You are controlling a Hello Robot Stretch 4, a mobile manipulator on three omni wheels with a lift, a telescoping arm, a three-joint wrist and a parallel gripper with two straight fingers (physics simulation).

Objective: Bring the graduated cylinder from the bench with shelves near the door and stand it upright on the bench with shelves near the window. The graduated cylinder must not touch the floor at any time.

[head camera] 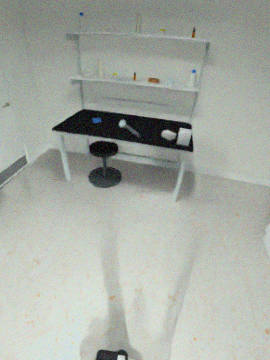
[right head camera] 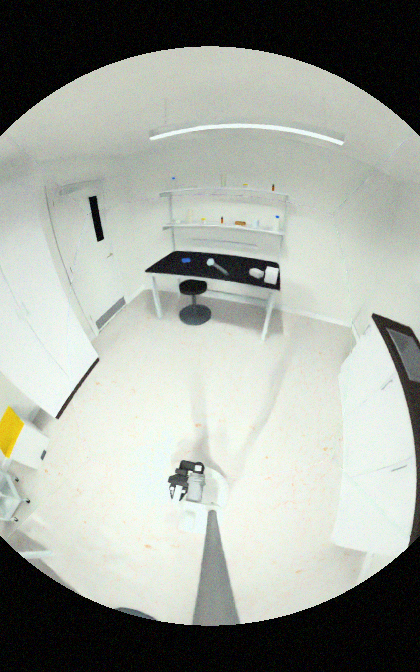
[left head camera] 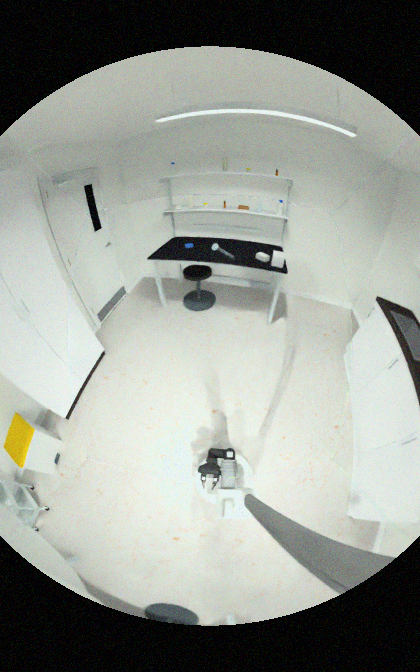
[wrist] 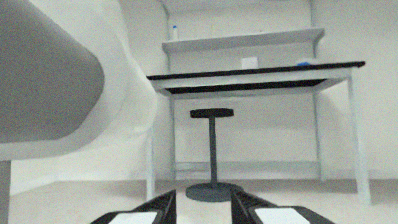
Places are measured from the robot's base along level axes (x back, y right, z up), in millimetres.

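Where they show: gripper, fingertip midpoint: (wrist: 203,206).
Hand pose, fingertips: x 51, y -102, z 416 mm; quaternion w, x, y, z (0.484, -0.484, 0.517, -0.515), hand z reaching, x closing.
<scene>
Each offset is from my fingertips to the top centre of the thing. "spot": to the spot under its first point. Level surfaces: height alone.
The bench with shelves near the door (head camera: 75,129) (left head camera: 167,254) (right head camera: 165,267) stands across the room, with a black top. On it a pale, long thing with a round, wider end, seemingly the graduated cylinder {spot: dx -1947, dy +64, dz +361 mm} (head camera: 132,130) (left head camera: 225,251) (right head camera: 220,268), lies on its side near the middle; details are blurred. In the wrist view another bench with shelves {dz +443 mm} (wrist: 200,76), seemingly the one near the window, stands beyond the fingers. My gripper (left head camera: 209,484) (right head camera: 176,498) (wrist: 203,206) is open and empty, close to my base, far from both benches.
Beside the cylinder are a blue thing (head camera: 97,120), a white lump (head camera: 168,135) and a white box {dx -1837, dy +589, dz +448 mm} (head camera: 184,136). A stool (head camera: 105,176) (wrist: 213,145) stands at each bench. A tall cabinet (left head camera: 40,320), yellow-lidded bin (left head camera: 42,450) and trolley are left; a dark-topped counter (left head camera: 385,400) is right.
</scene>
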